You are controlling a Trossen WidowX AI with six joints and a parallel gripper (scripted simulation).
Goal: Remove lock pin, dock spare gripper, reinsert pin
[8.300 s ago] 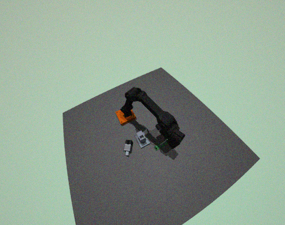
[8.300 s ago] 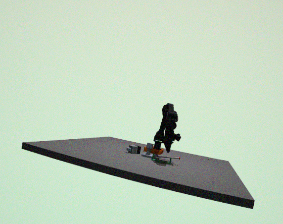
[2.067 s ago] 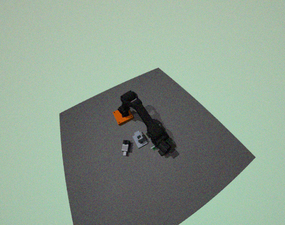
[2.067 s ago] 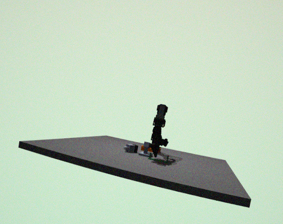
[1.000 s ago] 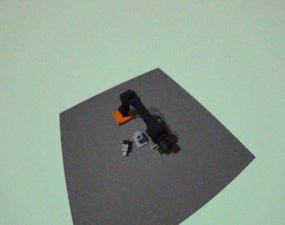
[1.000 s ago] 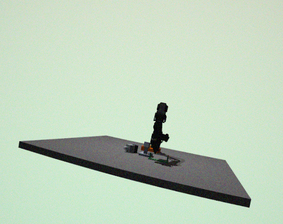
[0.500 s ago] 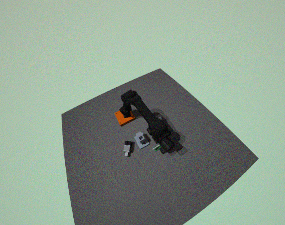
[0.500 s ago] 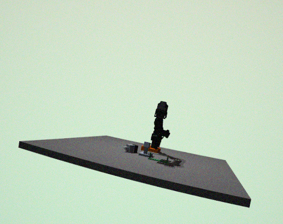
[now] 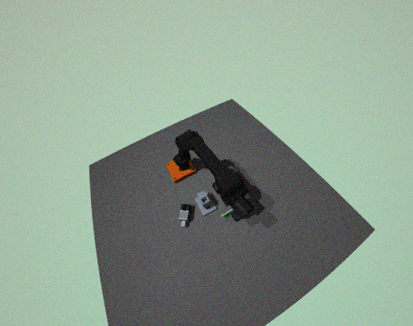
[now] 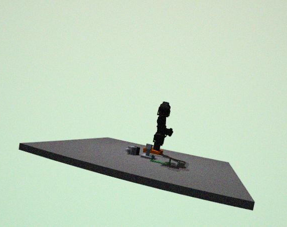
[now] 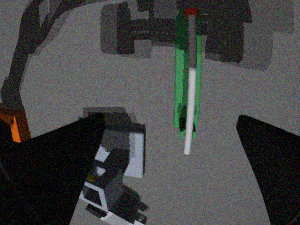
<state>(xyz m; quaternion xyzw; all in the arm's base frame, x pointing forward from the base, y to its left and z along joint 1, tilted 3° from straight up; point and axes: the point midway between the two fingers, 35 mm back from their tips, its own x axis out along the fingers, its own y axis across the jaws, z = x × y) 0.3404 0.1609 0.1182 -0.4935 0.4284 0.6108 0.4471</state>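
The spare gripper is 30 mm behind my gripper tip, 230 mm to the right of it and 80 mm below it. Round my gripper tip: green rest (10 mm ahead, 30 mm to the left, 80 mm below); then grey mount (70 mm behind, 110 mm to the right, 50 mm below).
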